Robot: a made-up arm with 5 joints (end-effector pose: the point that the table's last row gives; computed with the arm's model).
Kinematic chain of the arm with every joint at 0, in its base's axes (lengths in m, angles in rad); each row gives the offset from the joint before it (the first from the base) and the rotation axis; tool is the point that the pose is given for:
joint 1: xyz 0 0 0.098 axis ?
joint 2: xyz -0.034 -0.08 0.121 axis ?
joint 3: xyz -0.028 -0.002 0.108 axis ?
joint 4: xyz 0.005 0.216 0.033 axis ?
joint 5: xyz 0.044 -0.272 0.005 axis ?
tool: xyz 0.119 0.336 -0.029
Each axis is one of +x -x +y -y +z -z.
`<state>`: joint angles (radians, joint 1 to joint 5).
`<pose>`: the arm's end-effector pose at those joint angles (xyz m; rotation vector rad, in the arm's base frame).
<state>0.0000 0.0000 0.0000 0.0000 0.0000</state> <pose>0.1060 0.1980 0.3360 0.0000 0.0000 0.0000</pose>
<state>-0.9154 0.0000 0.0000 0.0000 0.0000</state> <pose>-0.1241 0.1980 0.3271 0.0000 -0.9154 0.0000</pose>
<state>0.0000 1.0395 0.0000 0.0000 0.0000</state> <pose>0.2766 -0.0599 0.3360 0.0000 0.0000 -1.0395</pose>
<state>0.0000 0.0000 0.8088 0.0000 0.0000</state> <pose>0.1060 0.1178 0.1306 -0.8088 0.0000 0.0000</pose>
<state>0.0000 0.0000 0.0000 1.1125 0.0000</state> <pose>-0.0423 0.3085 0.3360 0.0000 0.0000 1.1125</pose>
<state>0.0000 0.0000 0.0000 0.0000 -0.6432</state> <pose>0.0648 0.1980 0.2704 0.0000 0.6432 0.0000</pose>
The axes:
joint 1: +y
joint 2: -z
joint 3: -x
joint 4: +z
joint 5: -y

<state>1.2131 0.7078 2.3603 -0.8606 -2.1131</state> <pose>-0.0116 -0.2627 0.2997 -2.1780 0.8396 -1.9642</pose>
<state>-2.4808 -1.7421 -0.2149 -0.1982 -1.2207</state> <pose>0.1233 -0.0819 -0.2565 -1.5662 -0.7983 -0.3057</pose>
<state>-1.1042 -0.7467 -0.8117 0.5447 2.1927</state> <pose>-0.5294 -0.0651 0.2231 -1.9339 2.2831 -0.8379</pose>
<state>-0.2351 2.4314 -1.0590 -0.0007 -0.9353</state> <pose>-0.0580 -0.2766 0.5328 1.4716 -0.8478 -1.4319</pose>
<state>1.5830 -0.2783 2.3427 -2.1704 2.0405</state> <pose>0.0000 -0.0797 0.1105 -0.7165 -2.7694 1.1722</pose>
